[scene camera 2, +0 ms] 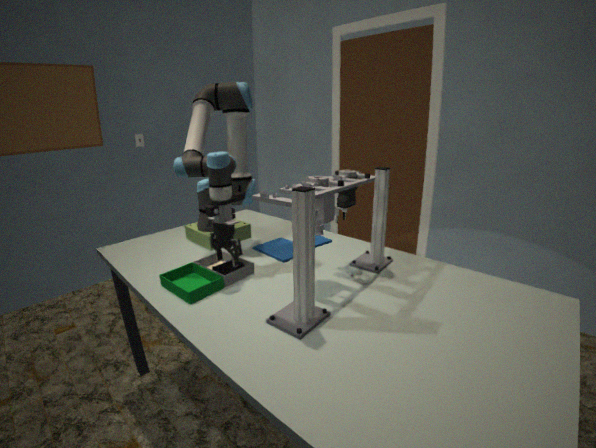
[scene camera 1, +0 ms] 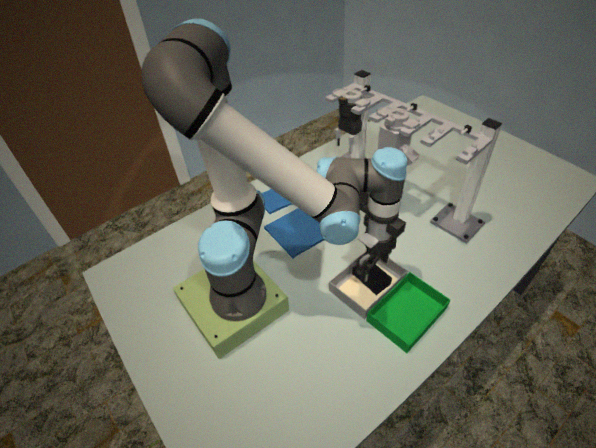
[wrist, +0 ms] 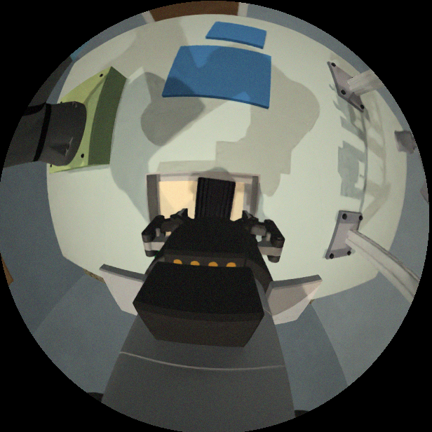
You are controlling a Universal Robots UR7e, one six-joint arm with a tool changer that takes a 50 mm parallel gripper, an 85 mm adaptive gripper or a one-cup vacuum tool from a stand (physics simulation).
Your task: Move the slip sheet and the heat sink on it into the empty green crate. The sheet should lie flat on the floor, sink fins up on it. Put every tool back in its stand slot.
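Frame: origin at the arm's base, x ahead, y left, z up, level; millimetres.
Seen in the pictures: arm's base, origin of its link: point(scene camera 1: 238, 296).
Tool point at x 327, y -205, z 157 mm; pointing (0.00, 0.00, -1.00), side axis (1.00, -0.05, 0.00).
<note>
Offsets run from my tool point to a thing's top centre.
The black heat sink {dy +4, dx -3, dz -191 mm} point(scene camera 1: 380, 281) point(wrist: 215, 197) lies fins up on the cream slip sheet {dy -4, dx -29, dz -221 mm} point(scene camera 1: 348, 290) point(wrist: 175, 196) inside the grey tray point(scene camera 1: 350, 305) point(scene camera 2: 243, 273) point(wrist: 153, 197). Cream sheet shows on both sides of the sink in the wrist view. My gripper point(scene camera 1: 366, 271) point(scene camera 2: 228, 260) point(wrist: 214, 216) is open, pointing down low over the tray, with its fingers apart around the near part of the sink; the gripper body hides that part in the wrist view. Whether the fingers touch the sink cannot be told. The green crate {dy -141, dx -31, dz -183 mm} point(scene camera 1: 410, 312) point(scene camera 2: 191, 282) stands empty against the tray.
The tool stand point(scene camera 1: 472, 185) point(scene camera 2: 302, 260) holds a black tool {dy +341, dx +293, dz +139 mm} point(scene camera 1: 350, 117) point(scene camera 2: 346, 198) and a grey tool {dy +150, dx +286, dz +139 mm} point(scene camera 1: 394, 136) point(scene camera 2: 325, 207). A large blue plate {dy +298, dx +15, dz -216 mm} point(scene camera 1: 295, 232) point(scene camera 2: 277, 248) point(wrist: 220, 75) and a small blue plate {dy +469, dx +65, dz -216 mm} point(scene camera 1: 273, 200) point(scene camera 2: 321, 241) point(wrist: 237, 34) lie behind the tray.
</note>
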